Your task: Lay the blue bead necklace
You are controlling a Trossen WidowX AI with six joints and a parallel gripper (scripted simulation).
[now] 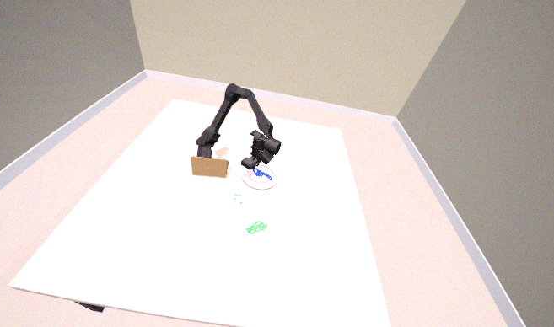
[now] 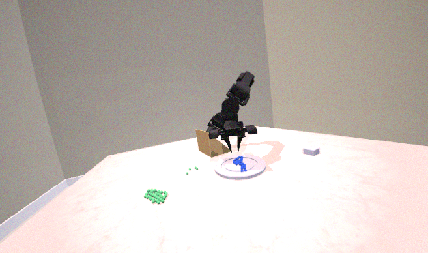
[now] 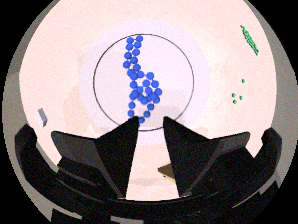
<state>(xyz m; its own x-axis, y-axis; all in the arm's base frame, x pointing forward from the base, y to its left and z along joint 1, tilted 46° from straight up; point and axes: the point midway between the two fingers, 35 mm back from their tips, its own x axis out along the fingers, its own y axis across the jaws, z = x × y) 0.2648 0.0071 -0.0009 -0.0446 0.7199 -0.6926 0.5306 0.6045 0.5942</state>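
Now: the round white bead board 30 mm ahead of my gripper tip, 10 mm to the right of it and 40 mm below it. Round my gripper tip: small grey block 140 mm ahead, 290 mm to the left, 40 mm below.
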